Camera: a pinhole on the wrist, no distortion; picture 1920 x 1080 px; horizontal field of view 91.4 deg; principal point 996.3 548.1 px. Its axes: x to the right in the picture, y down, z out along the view. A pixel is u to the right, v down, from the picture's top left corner.
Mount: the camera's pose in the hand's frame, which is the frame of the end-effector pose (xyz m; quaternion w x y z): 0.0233 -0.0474 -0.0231 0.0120 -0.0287 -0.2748 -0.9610
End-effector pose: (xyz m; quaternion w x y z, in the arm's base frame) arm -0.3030 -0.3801 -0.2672 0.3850 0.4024 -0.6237 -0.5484
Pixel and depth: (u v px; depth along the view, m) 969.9 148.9 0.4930
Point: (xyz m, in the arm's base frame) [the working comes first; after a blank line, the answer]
In the camera's frame: -0.0139 -0.2101 0.4930

-0.6151 -0.2939 0.0954
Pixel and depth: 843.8 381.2 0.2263
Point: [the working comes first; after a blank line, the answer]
In the camera's frame: -0.0368 -0.0403 0.2263

-0.4716 -0.3821 -0.1732
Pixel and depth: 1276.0 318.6 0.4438
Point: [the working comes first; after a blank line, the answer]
In the camera's frame: 0.1325 -0.1087 0.4438

-0.5704 -0.1610 -0.0248
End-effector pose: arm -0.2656 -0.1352 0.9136 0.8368 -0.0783 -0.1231 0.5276
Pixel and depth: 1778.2 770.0 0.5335
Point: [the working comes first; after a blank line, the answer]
In the camera's frame: 0.4453 0.1264 0.5335

-0.6851 -0.4332 1.3338
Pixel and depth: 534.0 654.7 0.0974
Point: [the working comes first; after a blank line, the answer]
In the camera's frame: -0.0481 0.0111 0.0974

-0.2478 -0.0683 0.9840
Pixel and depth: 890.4 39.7 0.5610
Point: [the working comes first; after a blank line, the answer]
In the camera's frame: -0.0634 -0.3044 0.5610

-0.7455 0.1762 1.0691
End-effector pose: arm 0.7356 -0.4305 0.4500 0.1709 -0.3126 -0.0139 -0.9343
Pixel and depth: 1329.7 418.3 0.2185
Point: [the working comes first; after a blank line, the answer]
In the camera's frame: 0.0778 -0.0303 0.2185

0.8871 -0.4843 0.5374
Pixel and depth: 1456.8 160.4 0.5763
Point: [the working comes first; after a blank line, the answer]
In the camera's frame: 0.2833 -0.2385 0.5763

1.2721 -0.7391 0.5583
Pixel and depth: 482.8 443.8 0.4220
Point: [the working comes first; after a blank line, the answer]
In the camera's frame: -0.2313 -0.0470 0.4220

0.7745 -0.6806 0.8306
